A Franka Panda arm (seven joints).
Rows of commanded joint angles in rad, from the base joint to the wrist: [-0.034, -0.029, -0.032, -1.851, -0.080, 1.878, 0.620]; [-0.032, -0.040, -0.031, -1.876, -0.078, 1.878, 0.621]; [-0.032, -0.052, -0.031, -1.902, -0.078, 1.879, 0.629]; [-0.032, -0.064, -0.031, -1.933, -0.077, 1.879, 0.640]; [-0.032, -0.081, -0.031, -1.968, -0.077, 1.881, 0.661]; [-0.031, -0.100, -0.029, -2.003, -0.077, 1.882, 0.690]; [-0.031, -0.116, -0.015, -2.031, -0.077, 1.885, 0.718]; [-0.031, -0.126, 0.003, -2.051, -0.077, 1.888, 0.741]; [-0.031, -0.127, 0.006, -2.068, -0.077, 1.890, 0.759]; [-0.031, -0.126, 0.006, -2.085, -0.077, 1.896, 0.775]
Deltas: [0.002, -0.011, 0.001, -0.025, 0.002, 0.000, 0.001]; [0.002, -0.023, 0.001, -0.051, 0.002, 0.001, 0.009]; [0.002, -0.035, 0.001, -0.082, 0.003, 0.001, 0.020]; [0.002, -0.052, 0.001, -0.117, 0.003, 0.003, 0.041]; [0.003, -0.071, 0.003, -0.152, 0.003, 0.004, 0.070]; [0.003, -0.087, 0.017, -0.180, 0.003, 0.007, 0.098]; [0.003, -0.097, 0.035, -0.200, 0.003, 0.010, 0.121]; [0.003, -0.098, 0.038, -0.217, 0.003, 0.012, 0.139]; [0.003, -0.097, 0.038, -0.234, 0.003, 0.018, 0.155]
